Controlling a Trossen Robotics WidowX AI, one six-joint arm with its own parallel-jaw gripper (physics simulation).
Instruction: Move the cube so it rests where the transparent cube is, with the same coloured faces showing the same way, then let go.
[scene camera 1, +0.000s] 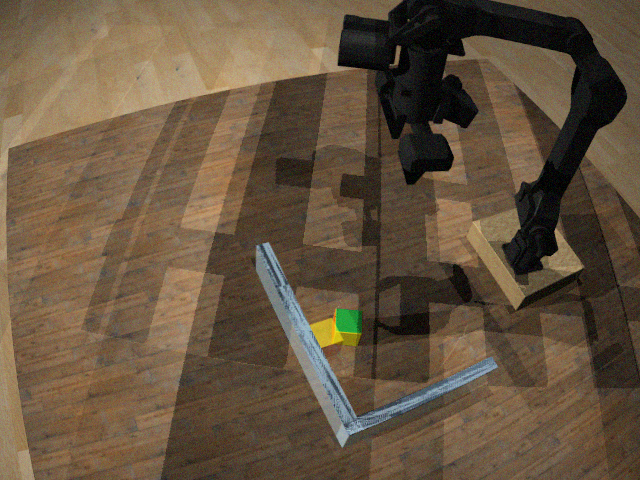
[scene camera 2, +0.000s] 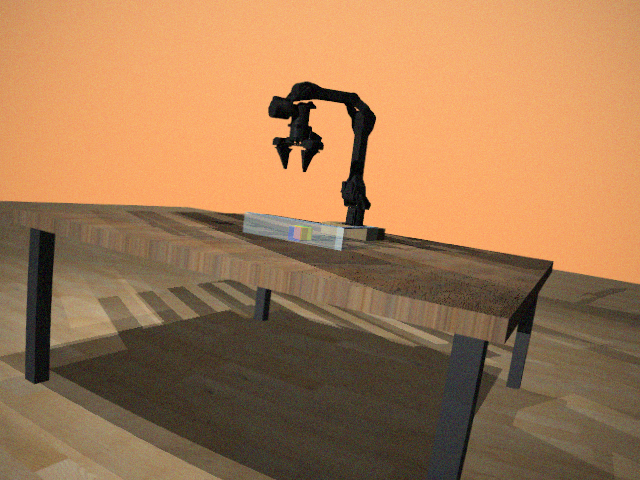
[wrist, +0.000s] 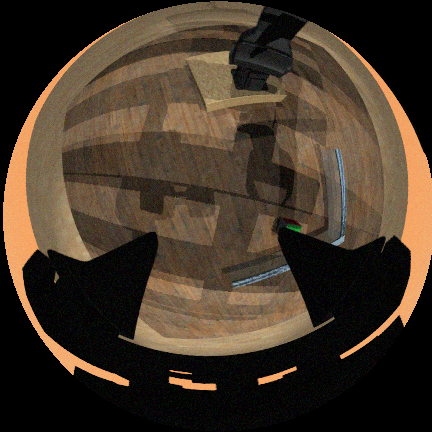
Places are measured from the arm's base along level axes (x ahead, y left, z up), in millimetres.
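Pixels of known places: gripper, fingertip midpoint: (scene camera 1: 402, 160) (scene camera 2: 294, 170) (wrist: 218, 236); arm's base, origin of the base link: (scene camera 1: 522, 257) (scene camera 2: 354, 225) (wrist: 248, 78).
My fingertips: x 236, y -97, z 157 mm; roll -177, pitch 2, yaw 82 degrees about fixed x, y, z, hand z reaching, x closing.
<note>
Ahead of a thing's pixels: the offset from my fingertips to its top centre. Level surfaces: height alone.
The solid cube {dz -159, dx +98, dy +145 mm} (scene camera 1: 348, 321) (wrist: 293, 228) has a green top and a yellow side in scene camera 1; a red face also shows in the wrist view. The transparent cube {dz -159, dx +138, dy +159 mm} (scene camera 1: 324, 332) shows a yellow top, close beside the solid cube, between it and the long wall. In scene camera 2 the two cubes overlap behind the see-through wall, as blue, pink and yellow patches that I cannot clearly separate. My gripper (scene camera 1: 403, 159) (scene camera 2: 294, 169) (wrist: 218, 236) is open and empty, pointing down high above the table, away from the cubes. Its finger partly hides the cube area in the wrist view.
A low bluish wall (scene camera 1: 305, 335) (scene camera 2: 268, 225) (wrist: 342, 190) forms an L, with its corner toward the bottom of scene camera 1. The cubes lie inside it, near the long arm. The robot's base block (scene camera 1: 496, 266) (wrist: 210, 82) stands on the table {dz -199 mm} (scene camera 1: 103, 232) (scene camera 2: 439, 273).
</note>
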